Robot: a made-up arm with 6 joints. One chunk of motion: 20 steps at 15 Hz.
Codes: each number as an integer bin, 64 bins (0 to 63) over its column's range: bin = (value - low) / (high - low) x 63, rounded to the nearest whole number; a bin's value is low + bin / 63 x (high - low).
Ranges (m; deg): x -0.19..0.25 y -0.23..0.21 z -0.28..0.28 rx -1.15..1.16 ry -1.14..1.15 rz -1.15..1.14
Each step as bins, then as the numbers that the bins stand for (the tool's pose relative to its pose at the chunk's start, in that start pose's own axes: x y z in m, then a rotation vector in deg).
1 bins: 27 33 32 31 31 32
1 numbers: -0.0014 0.0005 0.0044 -0.01 -0.01 0.01
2 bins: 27 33 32 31 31 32
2 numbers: -0.0014 0.0005 0.0044 -0.01 -0.01 0.01
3 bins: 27 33 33 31 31 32
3 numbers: -0.0014 0.0005 0.0133 -0.01 -0.01 0.01
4 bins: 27 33 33 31 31 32
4 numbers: -0.0014 0.0005 0.0133 -0.01 -0.01 0.01
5 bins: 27 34 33 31 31 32
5 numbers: -0.0014 0.0075 0.0133 -0.01 -0.01 0.01
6 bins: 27 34 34 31 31 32
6 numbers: -0.0014 0.0075 0.0222 -0.01 -0.01 0.01
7 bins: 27 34 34 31 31 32
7 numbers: -0.0014 0.0075 0.0222 -0.01 -0.01 0.01
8 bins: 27 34 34 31 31 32
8 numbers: -0.0014 0.0075 0.0222 -0.01 -0.01 0.01
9 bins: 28 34 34 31 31 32
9 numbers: 0.0056 0.0075 0.0222 -0.01 -0.01 0.01
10 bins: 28 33 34 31 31 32
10 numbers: 0.0056 0.0005 0.0222 -0.01 -0.01 0.01
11 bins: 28 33 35 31 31 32
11 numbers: 0.0056 0.0005 0.0311 -0.01 -0.01 0.01
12 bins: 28 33 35 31 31 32
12 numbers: 0.0056 0.0005 0.0311 -0.01 -0.01 0.01
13 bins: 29 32 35 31 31 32
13 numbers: 0.0125 -0.0065 0.0311 -0.01 -0.01 0.01
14 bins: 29 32 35 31 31 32
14 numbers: 0.0125 -0.0065 0.0311 -0.01 -0.01 0.01
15 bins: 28 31 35 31 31 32
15 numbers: 0.0056 -0.0135 0.0311 -0.01 -0.01 0.01
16 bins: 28 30 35 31 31 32
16 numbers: 0.0056 -0.0205 0.0311 -0.01 -0.01 0.01
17 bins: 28 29 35 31 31 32
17 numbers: 0.0056 -0.0275 0.0311 -0.01 -0.01 0.01
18 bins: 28 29 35 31 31 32
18 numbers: 0.0056 -0.0275 0.0311 -0.01 -0.01 0.01
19 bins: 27 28 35 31 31 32
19 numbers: -0.0014 -0.0344 0.0311 -0.01 -0.01 0.01
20 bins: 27 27 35 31 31 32
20 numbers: -0.0014 -0.0414 0.0311 -0.01 -0.01 0.01
